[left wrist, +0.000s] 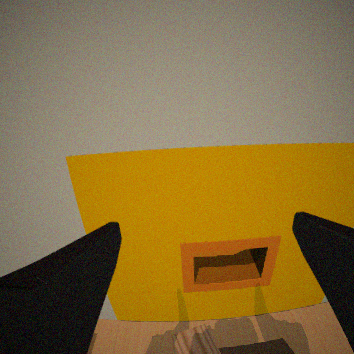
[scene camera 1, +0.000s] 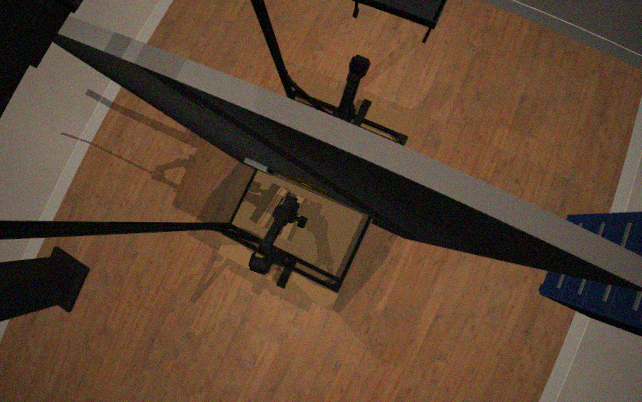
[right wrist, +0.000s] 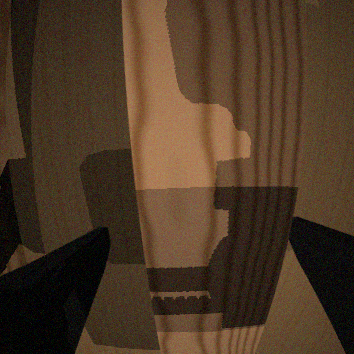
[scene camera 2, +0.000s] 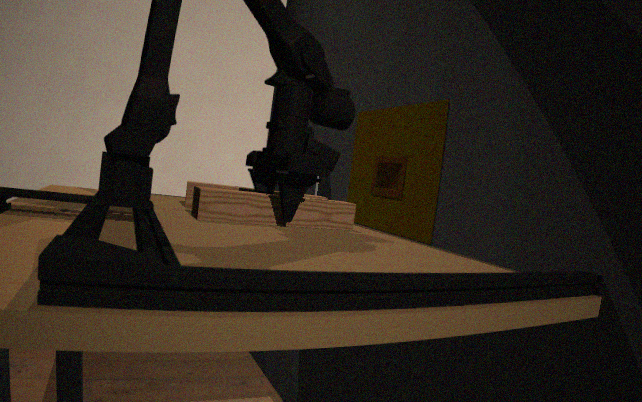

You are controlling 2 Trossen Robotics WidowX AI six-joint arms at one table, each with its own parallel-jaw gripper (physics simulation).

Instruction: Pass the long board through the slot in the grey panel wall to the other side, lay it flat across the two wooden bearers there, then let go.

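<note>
A long wooden board [scene camera 2: 240, 207] [right wrist: 170, 150] lies on the table [scene camera 2: 350, 262] on the right arm's side of the grey panel wall [scene camera 1: 320, 115] [scene camera 2: 500, 200] [left wrist: 175, 75]. My right gripper [scene camera 1: 289, 205] [scene camera 2: 284, 220] [right wrist: 199, 232] points down over it, open, one finger on each side. A second wooden piece [scene camera 2: 190, 195] lies behind it. The yellow plate [scene camera 2: 400, 125] [left wrist: 175, 200] has an orange slot frame [scene camera 2: 389, 195] [left wrist: 187, 270]; no board shows in the slot. My left gripper [left wrist: 208, 227] is open, facing the plate. A striped wooden piece [left wrist: 197, 340] shows low there; the bearers are not clearly seen.
Black frame rails [scene camera 2: 320, 290] edge the right arm's table. The left arm's base and tabletop show partly behind the wall in scene camera 1. A thin pale post [scene camera 2: 316, 187] stands behind the boards. A blue object [scene camera 1: 625, 235] stands at the picture's right.
</note>
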